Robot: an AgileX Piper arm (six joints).
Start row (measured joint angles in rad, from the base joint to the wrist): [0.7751, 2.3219, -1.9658, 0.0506, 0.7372, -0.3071]
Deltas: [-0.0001, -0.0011, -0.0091, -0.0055, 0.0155, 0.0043]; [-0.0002, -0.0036, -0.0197, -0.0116, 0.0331, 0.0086]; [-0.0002, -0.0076, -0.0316, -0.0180, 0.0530, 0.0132]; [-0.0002, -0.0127, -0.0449, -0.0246, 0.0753, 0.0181]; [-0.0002, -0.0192, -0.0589, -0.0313, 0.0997, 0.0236]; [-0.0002, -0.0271, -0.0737, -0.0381, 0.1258, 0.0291]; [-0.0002, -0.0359, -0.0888, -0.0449, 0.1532, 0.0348]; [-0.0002, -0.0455, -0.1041, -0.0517, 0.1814, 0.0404]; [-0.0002, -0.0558, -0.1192, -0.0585, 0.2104, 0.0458]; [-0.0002, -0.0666, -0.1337, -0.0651, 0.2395, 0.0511]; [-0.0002, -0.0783, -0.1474, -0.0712, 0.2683, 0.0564]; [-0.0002, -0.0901, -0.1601, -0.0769, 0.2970, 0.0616]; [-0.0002, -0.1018, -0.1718, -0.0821, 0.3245, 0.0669]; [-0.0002, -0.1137, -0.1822, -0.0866, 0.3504, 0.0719]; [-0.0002, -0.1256, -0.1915, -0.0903, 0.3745, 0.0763]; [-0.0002, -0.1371, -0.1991, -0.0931, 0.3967, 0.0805]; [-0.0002, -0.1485, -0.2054, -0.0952, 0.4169, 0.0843]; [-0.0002, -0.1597, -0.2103, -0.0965, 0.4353, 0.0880]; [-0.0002, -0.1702, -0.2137, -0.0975, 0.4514, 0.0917]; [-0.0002, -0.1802, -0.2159, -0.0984, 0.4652, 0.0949]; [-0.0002, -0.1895, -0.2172, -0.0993, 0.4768, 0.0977]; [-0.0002, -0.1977, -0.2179, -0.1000, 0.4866, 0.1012]
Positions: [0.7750, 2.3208, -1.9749, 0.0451, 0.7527, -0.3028]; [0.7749, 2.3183, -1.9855, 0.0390, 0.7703, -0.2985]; [0.7749, 2.3143, -1.9974, 0.0326, 0.7902, -0.2939]; [0.7749, 2.3092, -2.0107, 0.0260, 0.8125, -0.2890]; [0.7749, 2.3027, -2.0247, 0.0193, 0.8369, -0.2835]; [0.7749, 2.2948, -2.0395, 0.0125, 0.8630, -0.2780]; [0.7749, 2.2860, -2.0546, 0.0057, 0.8904, -0.2723]; [0.7749, 2.2764, -2.0699, -0.0011, 0.9186, -0.2667]; [0.7749, 2.2661, -2.0850, -0.0079, 0.9476, -0.2613]; [0.7749, 2.2553, -2.0995, -0.0145, 0.9767, -0.2560]; [0.7749, 2.2436, -2.1132, -0.0206, 1.0055, -0.2507]; [0.7749, 2.2318, -2.1259, -0.0263, 1.0342, -0.2455]; [0.7749, 2.2201, -2.1376, -0.0315, 1.0617, -0.2402]; [0.7749, 2.2082, -2.1480, -0.0360, 1.0876, -0.2352]; [0.7749, 2.1963, -2.1573, -0.0397, 1.1117, -0.2308]; [0.7749, 2.1848, -2.1649, -0.0425, 1.1339, -0.2266]; [0.7749, 2.1734, -2.1712, -0.0446, 1.1541, -0.2228]; [0.7749, 2.1622, -2.1761, -0.0459, 1.1725, -0.2191]; [0.7749, 2.1517, -2.1795, -0.0469, 1.1886, -0.2154]; [0.7749, 2.1417, -2.1817, -0.0478, 1.2024, -0.2122]; [0.7749, 2.1324, -2.1830, -0.0487, 1.2140, -0.2094]; [0.7749, 2.1242, -2.1837, -0.0494, 1.2238, -0.2059]
